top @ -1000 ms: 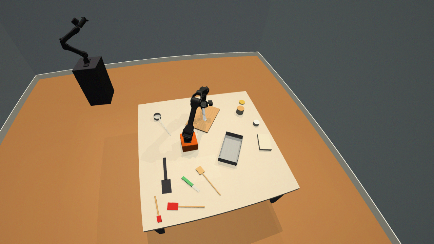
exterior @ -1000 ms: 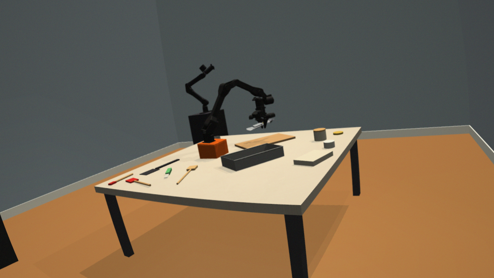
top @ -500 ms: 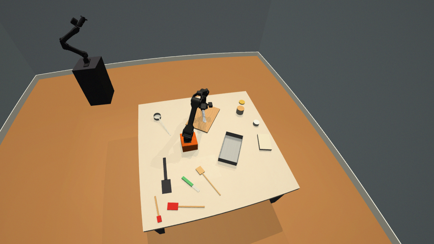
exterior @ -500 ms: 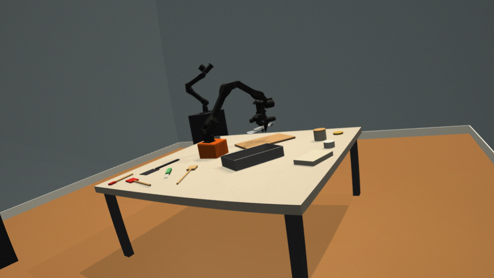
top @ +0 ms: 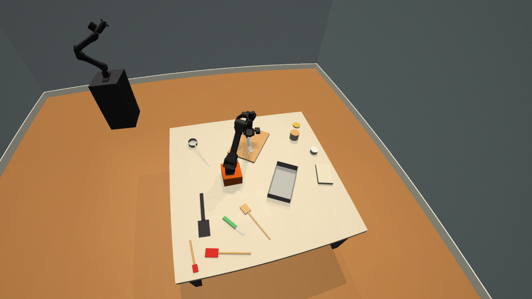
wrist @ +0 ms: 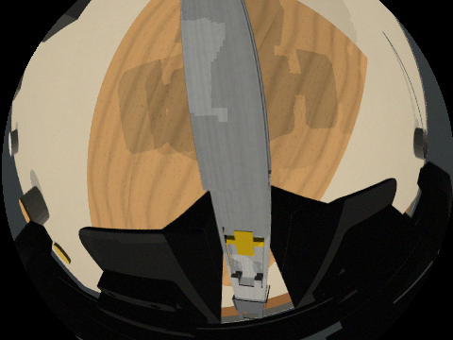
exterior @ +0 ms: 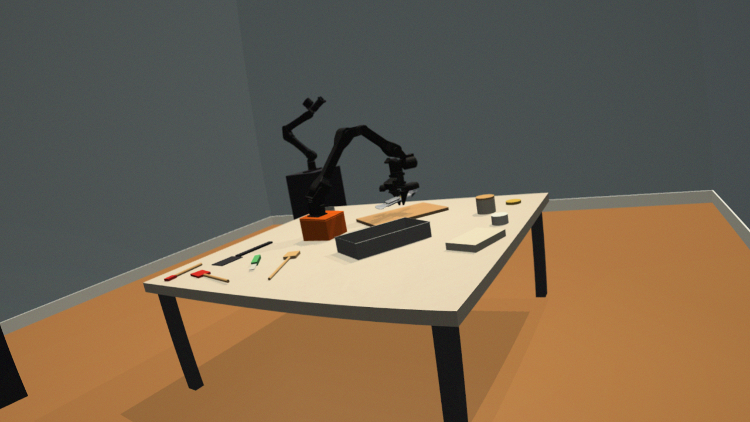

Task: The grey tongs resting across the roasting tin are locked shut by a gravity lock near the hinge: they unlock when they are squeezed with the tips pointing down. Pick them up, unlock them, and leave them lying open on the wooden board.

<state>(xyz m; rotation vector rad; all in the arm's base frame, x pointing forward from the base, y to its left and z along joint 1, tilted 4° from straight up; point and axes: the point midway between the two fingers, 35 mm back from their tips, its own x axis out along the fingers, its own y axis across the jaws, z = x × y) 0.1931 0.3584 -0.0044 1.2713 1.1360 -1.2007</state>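
Now: the yellow lock piece 40 mm above my gripper tip and 10 mm to the left of it. The rest, counted from my gripper tip: wooden board 40 mm below, 20 mm to the right, 10 mm ahead; lidded jar 420 mm ahead, 10 mm below; roasting tin 460 mm to the right, 190 mm ahead, 20 mm below.
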